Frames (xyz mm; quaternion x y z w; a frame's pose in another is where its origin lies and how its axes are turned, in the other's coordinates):
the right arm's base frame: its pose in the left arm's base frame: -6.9 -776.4 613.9 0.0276 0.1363 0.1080 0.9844
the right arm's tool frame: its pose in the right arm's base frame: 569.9 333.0 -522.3 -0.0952 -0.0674 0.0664 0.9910
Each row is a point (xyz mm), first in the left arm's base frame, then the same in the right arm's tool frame.
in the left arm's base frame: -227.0 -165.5 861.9
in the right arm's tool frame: -564.3 268.4 829.0
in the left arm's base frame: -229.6 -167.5 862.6
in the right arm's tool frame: -567.5 267.4 829.2
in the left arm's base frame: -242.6 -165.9 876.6
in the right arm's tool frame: -580.8 272.6 842.0
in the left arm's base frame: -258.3 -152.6 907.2
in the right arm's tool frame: -594.6 288.3 872.4
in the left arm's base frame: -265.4 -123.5 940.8
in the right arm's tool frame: -595.2 315.3 908.4
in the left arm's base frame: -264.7 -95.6 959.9
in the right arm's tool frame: -587.1 339.4 930.7
